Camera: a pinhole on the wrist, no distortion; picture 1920 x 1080 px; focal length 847.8 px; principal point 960.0 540.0 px. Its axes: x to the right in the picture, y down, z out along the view. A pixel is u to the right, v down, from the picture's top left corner.
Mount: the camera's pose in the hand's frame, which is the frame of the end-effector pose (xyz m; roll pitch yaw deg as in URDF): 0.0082 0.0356 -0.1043 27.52 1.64 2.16
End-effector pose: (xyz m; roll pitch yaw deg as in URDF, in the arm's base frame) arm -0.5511 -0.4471 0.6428 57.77 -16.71 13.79
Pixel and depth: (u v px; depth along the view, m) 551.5 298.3 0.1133
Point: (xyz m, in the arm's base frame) -0.5728 -0.4634 0.5839
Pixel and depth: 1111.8 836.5 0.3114
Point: -0.4664 -0.6234 0.7695
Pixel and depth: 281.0 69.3 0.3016
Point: -0.6531 -0.6961 0.4164
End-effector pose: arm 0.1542 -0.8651 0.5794 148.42 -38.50 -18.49
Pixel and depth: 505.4 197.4 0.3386
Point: 0.2289 -0.7429 0.2885
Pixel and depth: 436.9 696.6 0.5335
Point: 0.1527 -0.9770 0.0550
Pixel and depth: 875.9 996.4 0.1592
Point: 0.1564 -0.9421 0.5420
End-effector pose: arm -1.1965 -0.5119 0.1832 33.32 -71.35 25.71
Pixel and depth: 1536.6 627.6 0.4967
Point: -1.1451 -0.8258 0.5997
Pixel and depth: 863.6 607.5 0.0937
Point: -1.1867 -0.4978 0.1796
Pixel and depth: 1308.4 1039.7 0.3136
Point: -1.3253 -0.6741 0.4009
